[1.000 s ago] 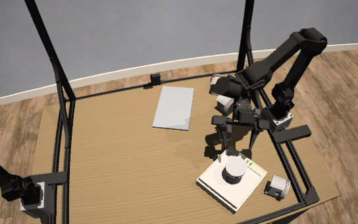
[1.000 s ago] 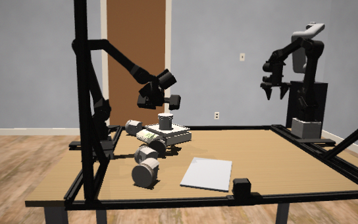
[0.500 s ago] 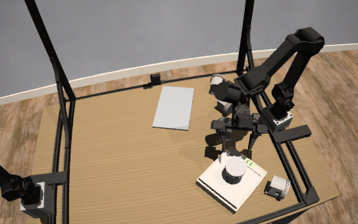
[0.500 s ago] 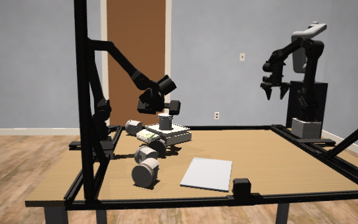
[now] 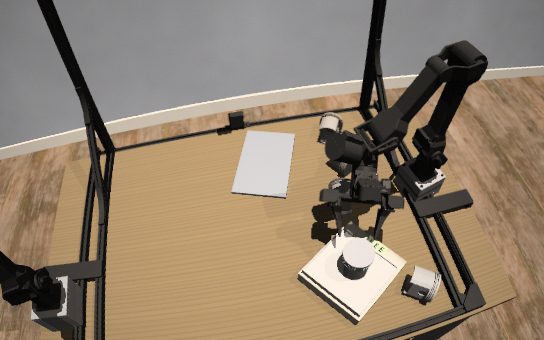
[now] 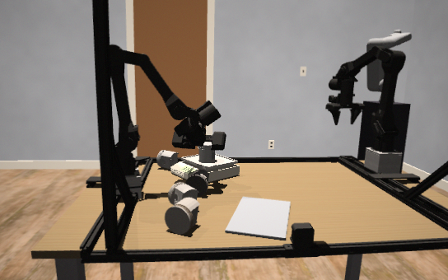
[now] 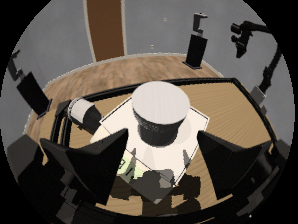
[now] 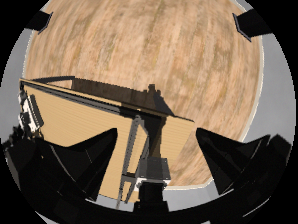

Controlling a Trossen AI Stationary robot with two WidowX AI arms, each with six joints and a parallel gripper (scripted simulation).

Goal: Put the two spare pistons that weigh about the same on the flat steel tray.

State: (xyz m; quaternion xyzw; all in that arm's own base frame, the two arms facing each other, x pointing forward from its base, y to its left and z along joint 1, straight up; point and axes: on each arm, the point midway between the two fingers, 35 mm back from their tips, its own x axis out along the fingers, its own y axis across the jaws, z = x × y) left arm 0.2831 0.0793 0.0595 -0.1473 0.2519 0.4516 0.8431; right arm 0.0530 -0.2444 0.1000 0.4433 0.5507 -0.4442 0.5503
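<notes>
My left hand is 35 cm past the flat steel tray, 9 cm to the left of it and 13 cm above it.
</notes>
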